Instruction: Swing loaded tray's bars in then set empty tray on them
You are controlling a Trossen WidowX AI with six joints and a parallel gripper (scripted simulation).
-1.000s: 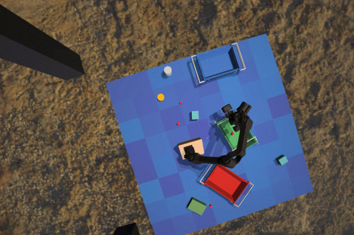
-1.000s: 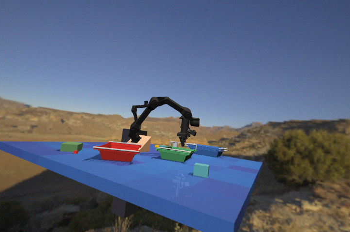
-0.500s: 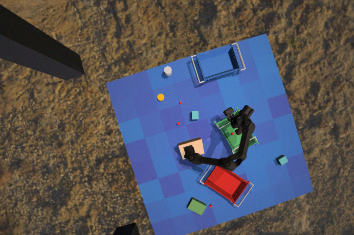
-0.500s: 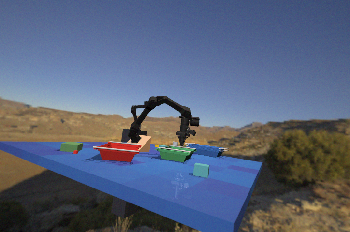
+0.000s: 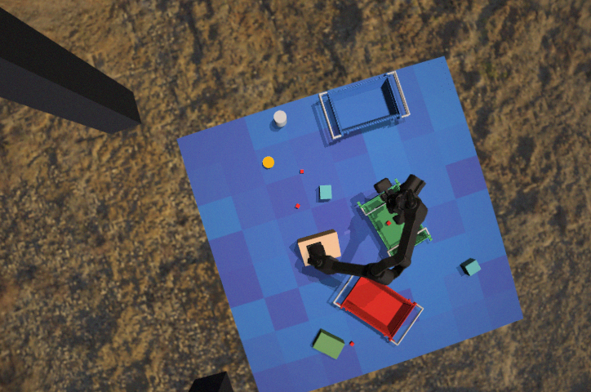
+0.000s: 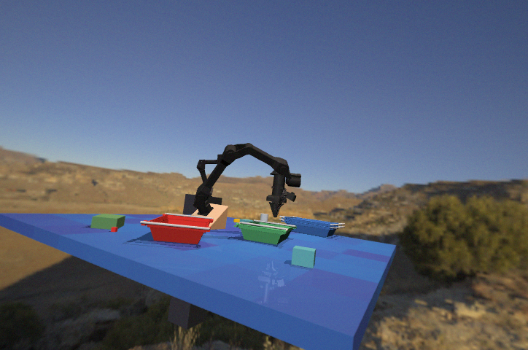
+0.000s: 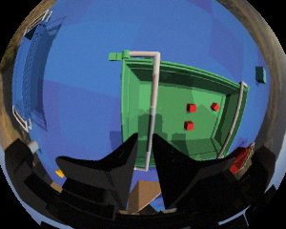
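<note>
Right now the red tray is 150 mm behind my gripper tip, 430 mm to the right of it and 50 mm below it. Round my gripper tip: small red block: 10 mm ahead, 110 mm to the right, 80 mm below; orange disc: 430 mm behind, 310 mm to the left, 80 mm below; grey cylinder: 320 mm behind, 480 mm to the left, 60 mm below.
</note>
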